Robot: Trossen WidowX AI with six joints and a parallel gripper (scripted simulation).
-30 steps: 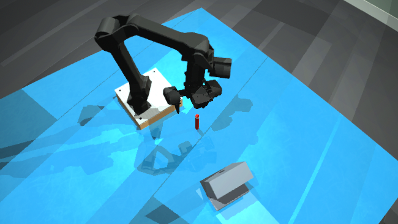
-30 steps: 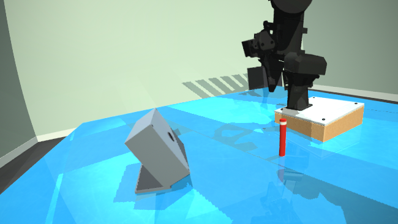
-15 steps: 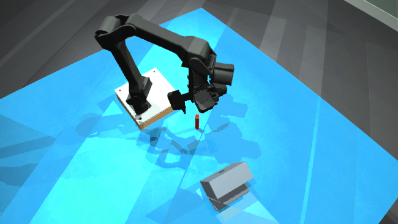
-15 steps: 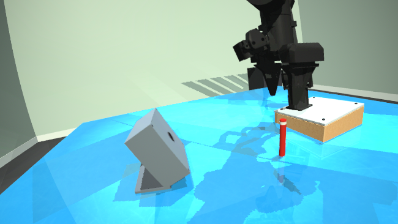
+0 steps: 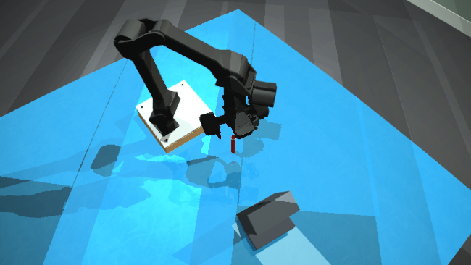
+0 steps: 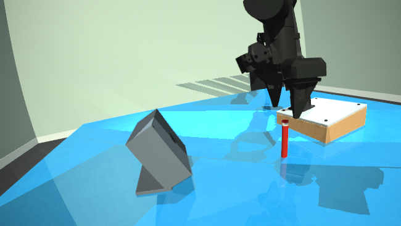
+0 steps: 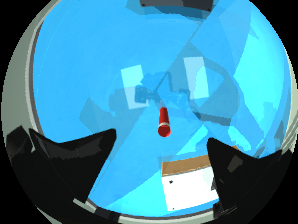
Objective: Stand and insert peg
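Now: the red peg 4 cm below my gripper tip. From my gripper tip the other things lie so: grey sloped panel (23 cm ahead, 9 cm to the right, 3 cm below).
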